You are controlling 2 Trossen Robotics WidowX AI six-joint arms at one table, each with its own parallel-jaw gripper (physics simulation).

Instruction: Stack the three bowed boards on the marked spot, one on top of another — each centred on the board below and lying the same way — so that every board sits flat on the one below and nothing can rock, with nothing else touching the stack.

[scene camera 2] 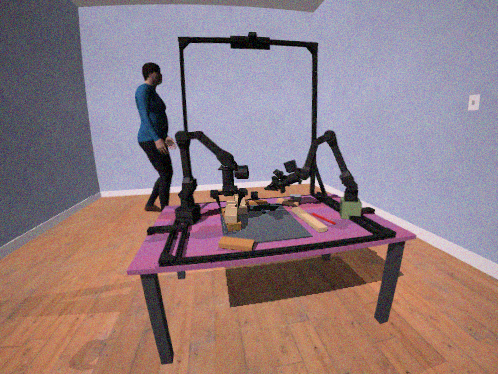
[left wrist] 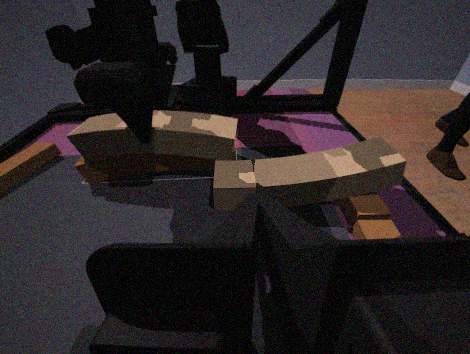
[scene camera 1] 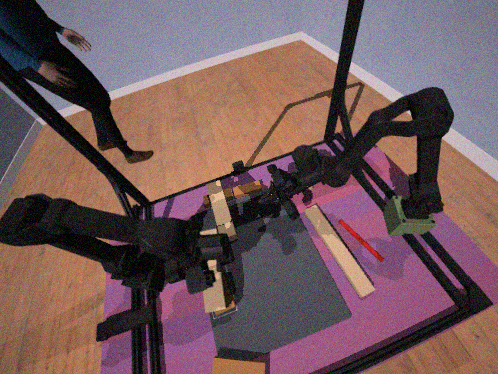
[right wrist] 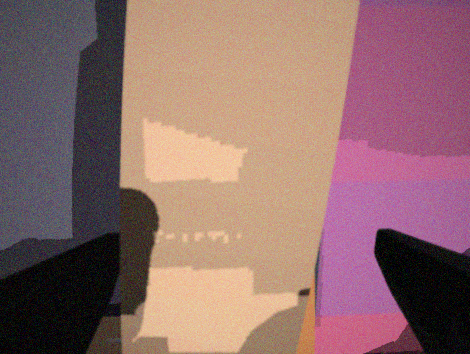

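Where they show: left gripper, fingertip midpoint: (scene camera 2: 264, 189) (left wrist: 256, 201) (scene camera 1: 258, 202); right gripper, fingertip midpoint: (scene camera 2: 229, 208) (left wrist: 155, 127) (right wrist: 249, 243); left arm's base at its link origin: (scene camera 2: 350, 200) (scene camera 1: 414, 209); right arm's base at its link origin: (scene camera 2: 187, 206) (left wrist: 209, 80) (scene camera 1: 139, 269).
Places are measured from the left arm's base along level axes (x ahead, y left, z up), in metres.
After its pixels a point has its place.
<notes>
A tan bowed board (scene camera 1: 213, 297) {x 0.583, y 0.296, z -0.003 m} (scene camera 2: 230, 214) {x 0.576, y 0.321, z -0.005 m} (left wrist: 198, 128) {x 0.617, y 0.139, z -0.003 m} (right wrist: 233, 88) {x 0.593, y 0.264, z 0.001 m} lies on a brown bowed board (scene camera 1: 230, 307) {x 0.542, y 0.313, z -0.049 m} (scene camera 2: 235, 225) {x 0.553, y 0.322, z -0.058 m} (left wrist: 125, 166) {x 0.566, y 0.246, z -0.059 m} at the white marked outline (scene camera 1: 224, 315) {x 0.566, y 0.336, z -0.086 m} (left wrist: 163, 178) {x 0.589, y 0.200, z -0.087 m}, on the left edge of the grey mat (scene camera 1: 284, 282) {x 0.392, y 0.225, z -0.086 m}. My right gripper (scene camera 1: 219, 265) (scene camera 2: 230, 197) (right wrist: 249, 243) {x 0.619, y 0.219, z -0.016 m} is open, with its fingers on either side of the top board. A second tan bowed board (scene camera 1: 221, 208) {x 0.630, y -0.002, z -0.040 m} (left wrist: 304, 168) {x 0.632, y -0.003, z -0.040 m} lies beyond the stack, its far end on orange blocks (scene camera 1: 245, 189) (left wrist: 370, 218). My left gripper (scene camera 1: 255, 215) (scene camera 2: 270, 187) {x 0.480, y 0.016, z 0.043 m} (left wrist: 256, 201) {x 0.480, y 0.016, z 0.043 m} is shut and empty, just before that board's near end.
A long flat tan board (scene camera 1: 338, 250) {x 0.224, y 0.118, z -0.070 m} (scene camera 2: 308, 219) {x 0.223, y 0.148, z -0.070 m} and a red stick (scene camera 1: 360, 240) {x 0.146, y 0.075, z -0.087 m} (scene camera 2: 323, 218) {x 0.145, y 0.078, z -0.087 m} lie right of the mat. A green box (scene camera 1: 405, 217) {x 0.034, y 0.029, z 0.001 m} (scene camera 2: 350, 208) {x 0.007, y 0.050, z -0.032 m} stands at the right edge. A wooden block (scene camera 1: 238, 365) {x 0.502, y 0.445, z -0.065 m} (scene camera 2: 236, 243) {x 0.497, y 0.474, z -0.067 m} lies at the front. A person stands behind the table.
</notes>
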